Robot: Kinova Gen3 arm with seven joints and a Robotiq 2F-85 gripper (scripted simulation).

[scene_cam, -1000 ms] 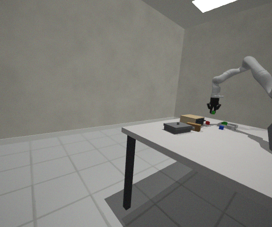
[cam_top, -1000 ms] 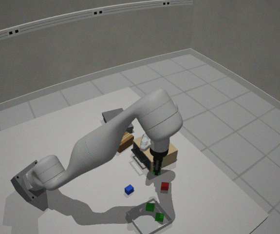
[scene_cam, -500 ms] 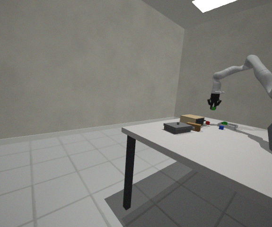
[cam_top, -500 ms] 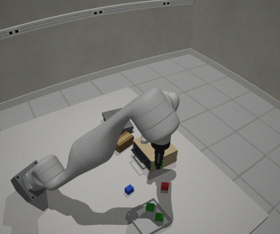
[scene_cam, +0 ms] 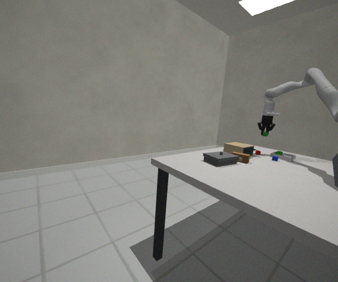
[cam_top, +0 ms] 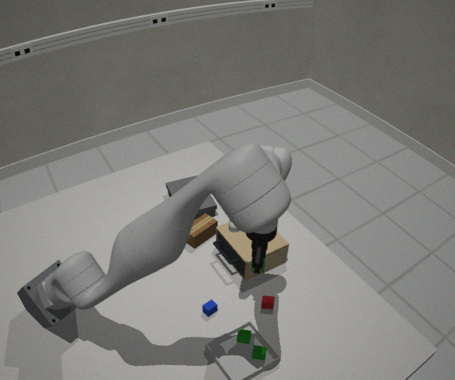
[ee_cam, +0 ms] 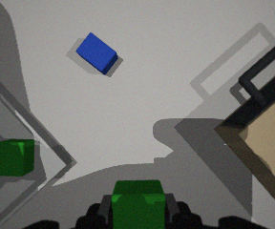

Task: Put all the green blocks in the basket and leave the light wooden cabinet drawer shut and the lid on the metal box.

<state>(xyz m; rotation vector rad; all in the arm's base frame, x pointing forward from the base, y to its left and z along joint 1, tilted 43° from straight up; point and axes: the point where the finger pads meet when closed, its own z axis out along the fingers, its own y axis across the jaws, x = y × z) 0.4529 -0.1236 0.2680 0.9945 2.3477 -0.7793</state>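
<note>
Now: the grey basket 140 mm behind my hand, 110 mm to the right of it and 170 mm below it. The rest, counted from my hand: blue block: 110 mm behind, 70 mm to the left, 170 mm below; red block: 30 mm ahead, 30 mm to the right, 170 mm below; light wooden cabinet: 130 mm ahead, 160 mm to the left, 150 mm below.
</note>
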